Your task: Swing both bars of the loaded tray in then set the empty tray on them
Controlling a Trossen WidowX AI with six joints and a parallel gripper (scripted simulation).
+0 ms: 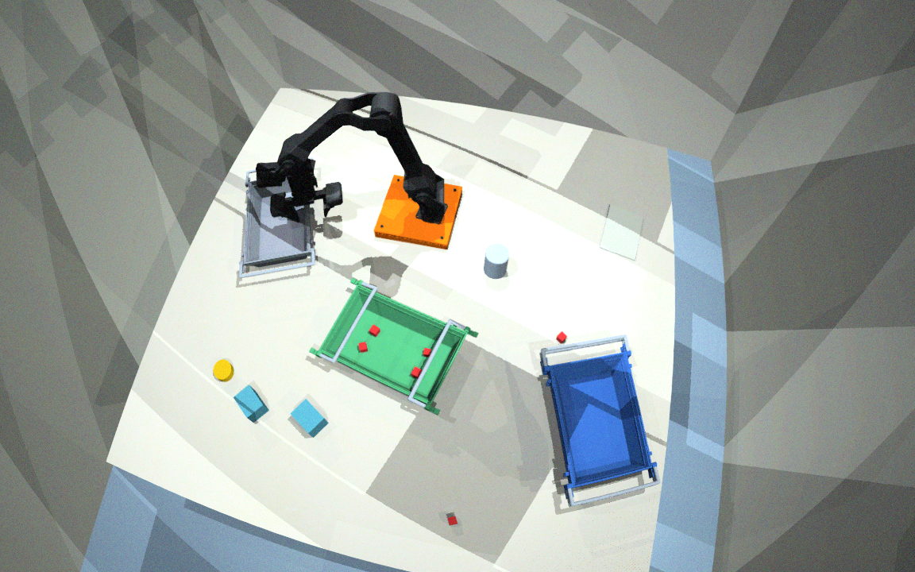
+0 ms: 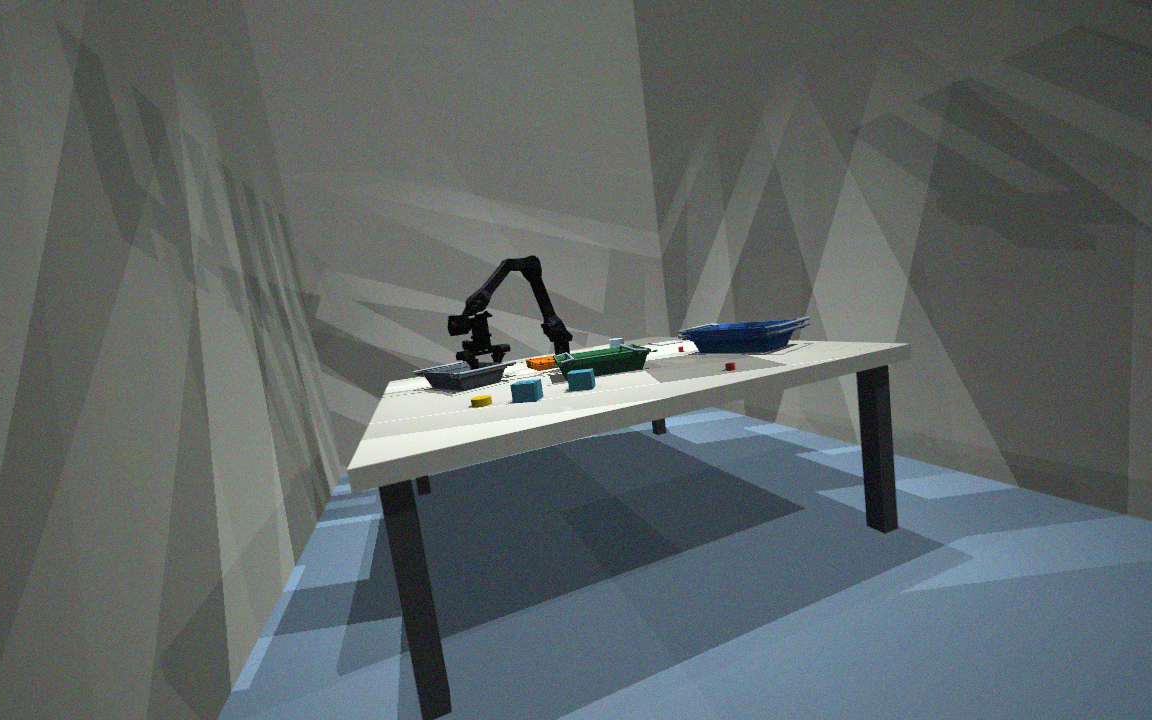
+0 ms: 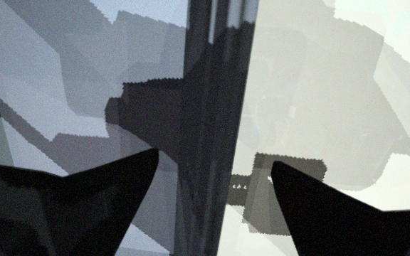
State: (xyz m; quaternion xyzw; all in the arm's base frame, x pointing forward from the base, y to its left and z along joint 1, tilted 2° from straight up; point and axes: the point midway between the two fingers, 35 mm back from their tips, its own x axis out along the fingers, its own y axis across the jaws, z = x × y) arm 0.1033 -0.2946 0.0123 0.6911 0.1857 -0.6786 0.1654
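My gripper tip is 8 cm to the left of the grey tray, 4 cm short of it and 3 cm below it. The rest, counted from my gripper tip: white sheet 78 cm to the left, 23 cm behind, 1 cm below; pale cylinder 49 cm to the left, 2 cm above, 1 cm behind; yellow disc 46 cm ahead, 3 cm to the right.
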